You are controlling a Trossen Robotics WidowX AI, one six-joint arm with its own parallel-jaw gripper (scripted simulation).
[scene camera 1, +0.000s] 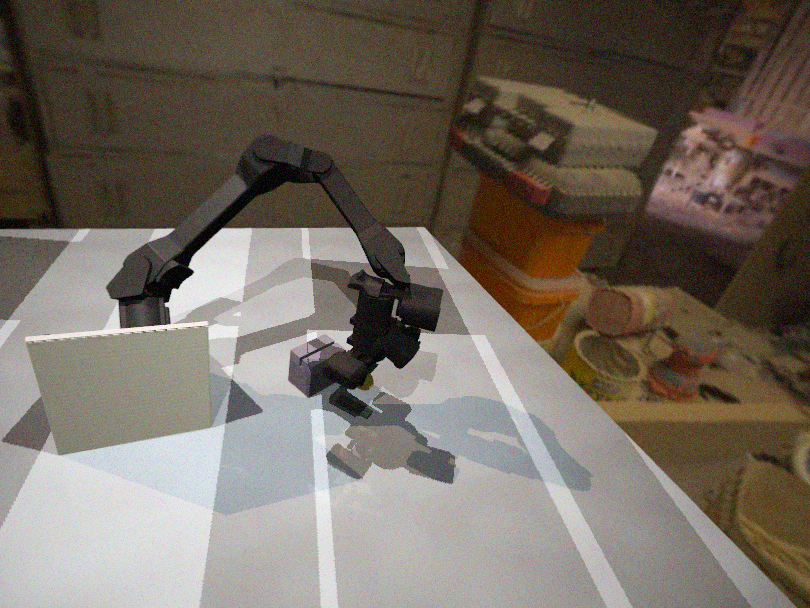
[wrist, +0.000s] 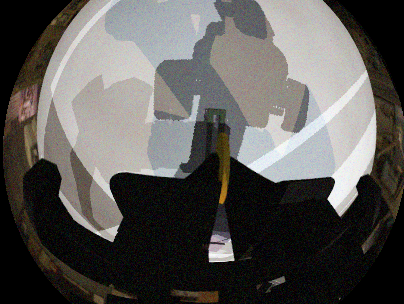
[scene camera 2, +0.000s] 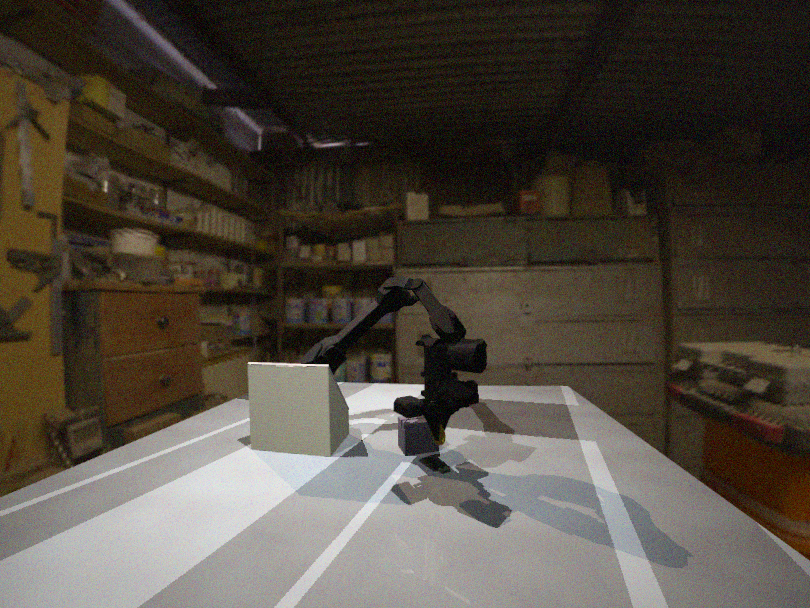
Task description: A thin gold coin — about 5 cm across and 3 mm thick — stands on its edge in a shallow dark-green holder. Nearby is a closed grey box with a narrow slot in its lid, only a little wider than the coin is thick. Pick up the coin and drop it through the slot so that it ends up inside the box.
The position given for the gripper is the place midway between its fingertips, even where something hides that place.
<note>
The gripper [scene camera 1: 360,384] holds a gold coin.
The gripper is seen too in the wrist view [wrist: 218,158] and in scene camera 2 [scene camera 2: 438,440].
</note>
